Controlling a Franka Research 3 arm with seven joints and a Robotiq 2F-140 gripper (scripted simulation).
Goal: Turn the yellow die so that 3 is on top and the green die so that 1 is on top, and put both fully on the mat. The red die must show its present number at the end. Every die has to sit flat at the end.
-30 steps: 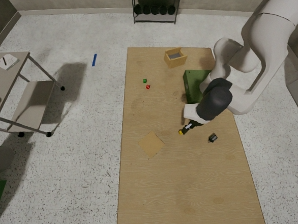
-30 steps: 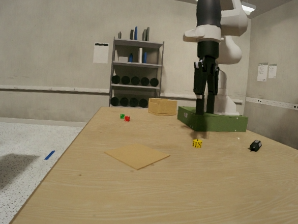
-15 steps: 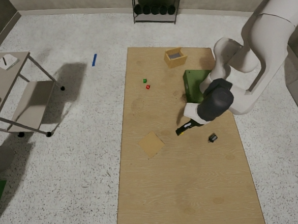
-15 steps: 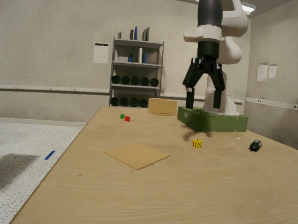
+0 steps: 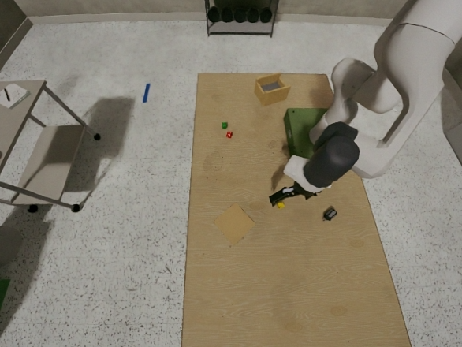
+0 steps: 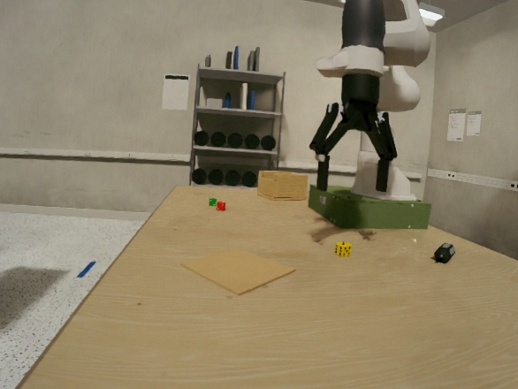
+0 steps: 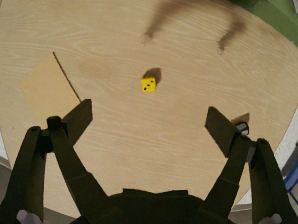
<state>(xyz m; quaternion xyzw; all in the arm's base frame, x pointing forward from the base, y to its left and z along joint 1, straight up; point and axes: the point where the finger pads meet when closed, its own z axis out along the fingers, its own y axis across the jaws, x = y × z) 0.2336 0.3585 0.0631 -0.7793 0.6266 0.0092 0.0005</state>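
My hand is 130 mm above the yellow die and 10 mm to the left of it. The rest, counted from my hand: black object 220 mm behind, 130 mm below, 40 mm to the left; tan mat 220 mm ahead, 140 mm below, 80 mm to the left; red die 410 mm to the right, 260 mm ahead, 130 mm below.
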